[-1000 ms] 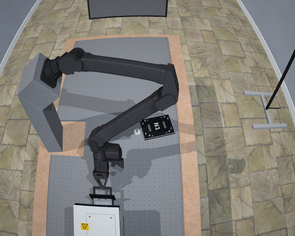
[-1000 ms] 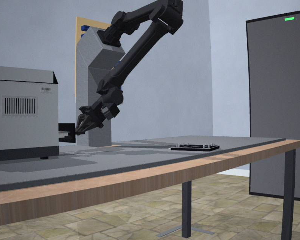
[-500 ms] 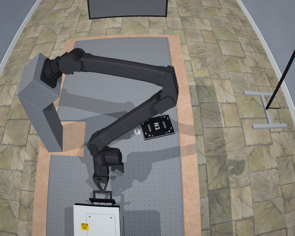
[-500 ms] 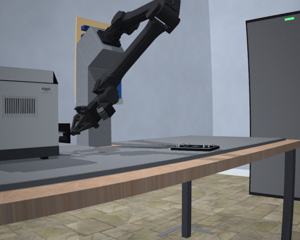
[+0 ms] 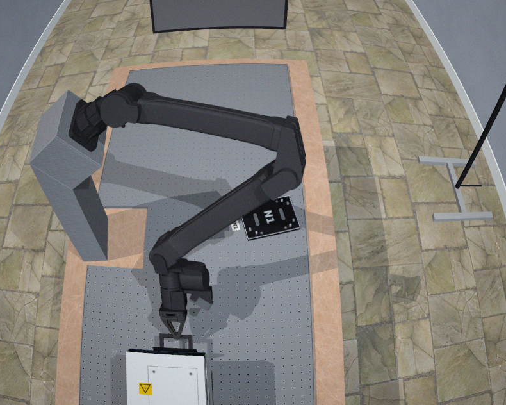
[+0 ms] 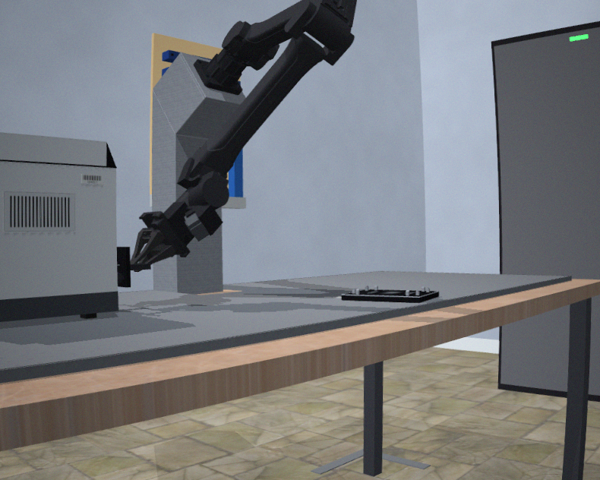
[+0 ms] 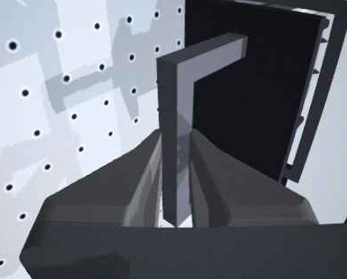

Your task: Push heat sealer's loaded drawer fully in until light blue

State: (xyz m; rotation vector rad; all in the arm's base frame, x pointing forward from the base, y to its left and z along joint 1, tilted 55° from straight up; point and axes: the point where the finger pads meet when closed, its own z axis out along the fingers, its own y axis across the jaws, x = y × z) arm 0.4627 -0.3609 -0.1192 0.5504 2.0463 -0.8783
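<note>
Right now my hand is 10 mm past the sealer drawer, 110 mm to the left of it and 10 mm above it. Also, from my hand: white tag 180 mm ahead, 380 mm to the left, 80 mm below.
</note>
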